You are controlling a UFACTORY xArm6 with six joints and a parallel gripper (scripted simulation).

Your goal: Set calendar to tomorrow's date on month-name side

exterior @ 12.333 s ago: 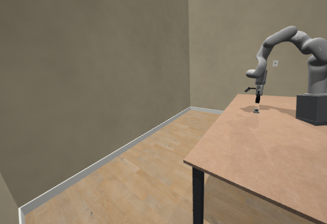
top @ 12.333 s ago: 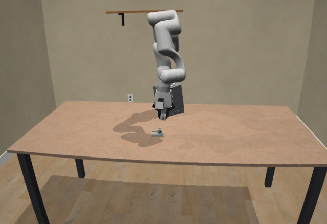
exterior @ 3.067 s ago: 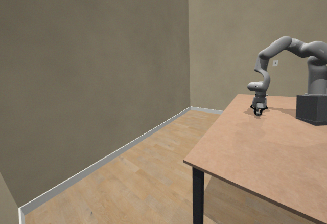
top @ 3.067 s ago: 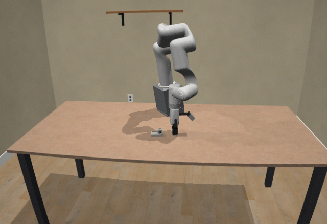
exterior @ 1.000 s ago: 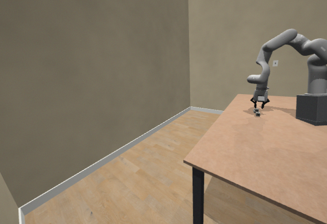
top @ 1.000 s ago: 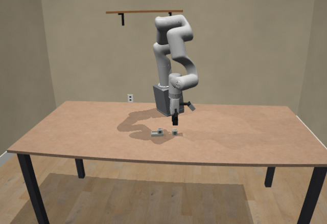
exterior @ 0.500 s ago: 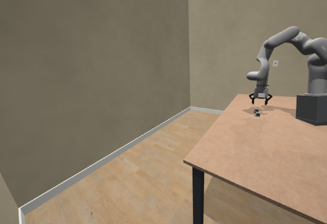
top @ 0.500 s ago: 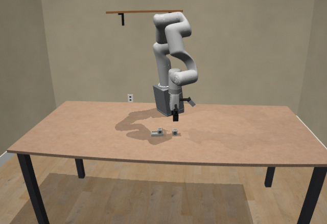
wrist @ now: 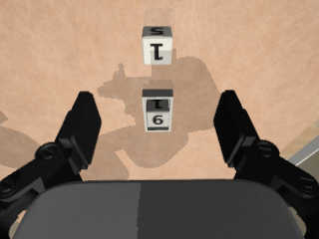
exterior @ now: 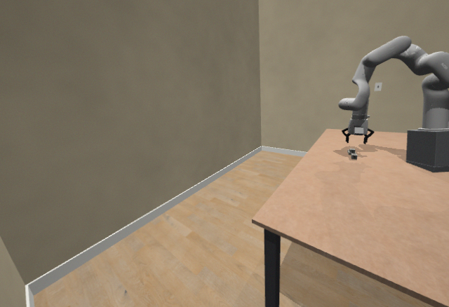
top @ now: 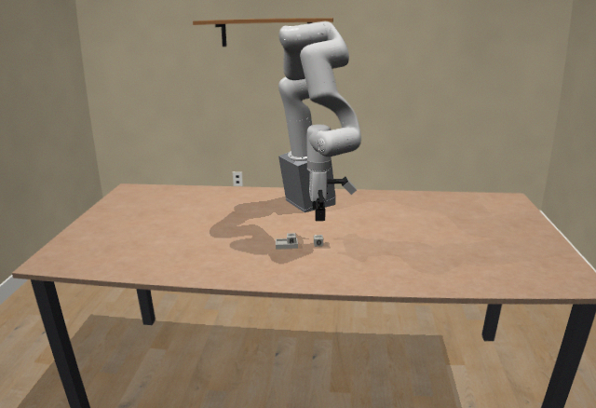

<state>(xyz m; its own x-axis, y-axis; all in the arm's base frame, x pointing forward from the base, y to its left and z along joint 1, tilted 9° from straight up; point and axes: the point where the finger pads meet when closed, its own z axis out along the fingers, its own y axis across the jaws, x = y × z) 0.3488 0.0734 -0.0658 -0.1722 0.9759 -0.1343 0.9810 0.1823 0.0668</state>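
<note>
Now: hand 110 mm to the left of the calendar tray, 110 mm above it and 20 mm short of it.
</note>
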